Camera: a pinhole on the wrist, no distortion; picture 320 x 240 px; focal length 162.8 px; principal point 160.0 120.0 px. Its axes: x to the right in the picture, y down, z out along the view. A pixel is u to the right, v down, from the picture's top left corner.
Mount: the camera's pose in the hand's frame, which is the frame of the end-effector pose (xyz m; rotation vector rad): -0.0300 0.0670 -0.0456 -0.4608 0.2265 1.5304
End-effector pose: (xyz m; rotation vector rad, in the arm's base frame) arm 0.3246 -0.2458 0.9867 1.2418 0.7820 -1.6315
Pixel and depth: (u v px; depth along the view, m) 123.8 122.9 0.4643
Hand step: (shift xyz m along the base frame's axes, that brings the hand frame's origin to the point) 0.0100 -0.3966 0.2306
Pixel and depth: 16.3 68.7 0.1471
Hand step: -0.0430 -0.1317 0.0536
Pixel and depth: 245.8 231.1 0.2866
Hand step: 0.2713 -0.1535 0.2937
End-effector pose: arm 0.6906 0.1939 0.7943 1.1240 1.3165 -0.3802
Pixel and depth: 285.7 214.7 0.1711
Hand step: 0.1785 0.0363 0.2363
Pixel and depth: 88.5 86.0 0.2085
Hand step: 0.1562 -0.1244 0.0228
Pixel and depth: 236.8 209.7 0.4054
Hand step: 0.3455 -0.0841 0.4134
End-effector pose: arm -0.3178 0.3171 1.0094 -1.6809 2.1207 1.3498
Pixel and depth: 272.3 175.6 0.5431
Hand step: -0.5255 0.3667 0.3601
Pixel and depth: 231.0 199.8 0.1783
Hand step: -0.1508 0.1447 0.1571
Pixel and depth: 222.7 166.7 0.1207
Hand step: -0.1178 0.0815 0.1125
